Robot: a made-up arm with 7 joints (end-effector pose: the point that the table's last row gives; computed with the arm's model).
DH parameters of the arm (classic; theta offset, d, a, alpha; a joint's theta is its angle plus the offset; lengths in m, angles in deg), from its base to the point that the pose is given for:
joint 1: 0 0.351 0 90
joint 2: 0 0.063 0 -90
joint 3: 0 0.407 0.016 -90
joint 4: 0 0.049 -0.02 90
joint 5: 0 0.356 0 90
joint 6: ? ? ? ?
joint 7: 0 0.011 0 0
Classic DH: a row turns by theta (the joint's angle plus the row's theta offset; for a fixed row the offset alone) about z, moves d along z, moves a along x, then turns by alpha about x.
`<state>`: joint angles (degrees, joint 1 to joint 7).
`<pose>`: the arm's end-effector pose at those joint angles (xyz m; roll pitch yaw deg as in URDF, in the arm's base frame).
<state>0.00 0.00 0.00 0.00 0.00 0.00 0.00</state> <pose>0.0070 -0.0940 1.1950 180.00 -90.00 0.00</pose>
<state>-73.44 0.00 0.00 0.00 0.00 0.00 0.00</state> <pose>-0.0881 -0.0335 1.1950 106.56 -90.00 0.00</pose>
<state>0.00 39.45 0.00 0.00 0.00 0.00 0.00</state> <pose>-0.5309 -0.0940 1.0072 0.00 -50.55 180.00</pose>
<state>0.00 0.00 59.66 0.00 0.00 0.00 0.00</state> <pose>0.0303 -0.0726 1.1950 -120.34 -90.00 0.00</pose>
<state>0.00 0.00 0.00 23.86 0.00 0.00 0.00</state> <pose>0.1845 -0.0940 1.1613 180.00 -66.14 0.00</pose>
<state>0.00 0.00 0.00 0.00 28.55 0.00 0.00</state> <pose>0.0439 -0.0790 1.1950 -151.45 -90.00 0.00</pose>
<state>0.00 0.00 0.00 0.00 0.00 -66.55 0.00</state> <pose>0.0747 -0.0940 1.1361 180.00 -23.45 0.00</pose>
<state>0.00 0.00 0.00 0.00 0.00 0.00 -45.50</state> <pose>0.0070 -0.0940 1.1950 90.00 -44.50 90.00</pose>
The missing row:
joint 6: 90 0.08 0.081 90
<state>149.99 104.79 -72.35 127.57 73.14 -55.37 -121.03</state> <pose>0.2780 0.1870 0.4942 78.84 16.32 -7.05</pose>
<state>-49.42 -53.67 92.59 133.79 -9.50 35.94 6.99</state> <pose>0.3246 0.1007 0.4418 -134.07 3.34 47.17</pose>
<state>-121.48 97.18 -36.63 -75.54 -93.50 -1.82 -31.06</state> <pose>0.3894 0.2012 -0.0213 -141.15 42.97 28.04</pose>
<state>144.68 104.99 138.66 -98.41 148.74 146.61 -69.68</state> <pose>0.5563 -0.0038 0.3893 -50.22 -23.84 -136.60</pose>
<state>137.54 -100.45 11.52 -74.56 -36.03 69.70 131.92</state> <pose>-0.2582 0.3937 0.6684 -42.76 25.12 42.89</pose>
